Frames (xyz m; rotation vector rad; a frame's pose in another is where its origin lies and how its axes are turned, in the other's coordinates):
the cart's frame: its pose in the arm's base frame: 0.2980 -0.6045 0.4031 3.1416 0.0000 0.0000
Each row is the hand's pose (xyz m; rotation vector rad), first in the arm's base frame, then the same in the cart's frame.
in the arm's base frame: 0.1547 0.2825 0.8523 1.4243 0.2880 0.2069
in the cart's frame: -0.1433 -0.8870 -0.4492 -1.6870 0.2145 -0.2986
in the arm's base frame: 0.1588 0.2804 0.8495 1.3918 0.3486 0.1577
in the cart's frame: -0.1392 -0.8849 -0.4464 -1.7143 0.1648 -0.3644
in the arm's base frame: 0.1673 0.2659 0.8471 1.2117 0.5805 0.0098
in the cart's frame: -0.1307 -0.8704 -0.4440 -1.8439 0.0107 -0.6335
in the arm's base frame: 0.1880 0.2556 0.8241 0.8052 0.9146 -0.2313
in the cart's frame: -0.1100 -0.8601 -0.4210 -2.0807 -0.2771 -1.0957
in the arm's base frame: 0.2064 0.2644 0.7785 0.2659 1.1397 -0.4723
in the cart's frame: -0.0916 -0.8689 -0.3754 -2.3536 -0.6436 -1.5530
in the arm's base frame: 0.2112 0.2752 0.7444 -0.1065 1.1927 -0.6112
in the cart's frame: -0.0868 -0.8797 -0.3413 2.3838 0.8625 1.6831
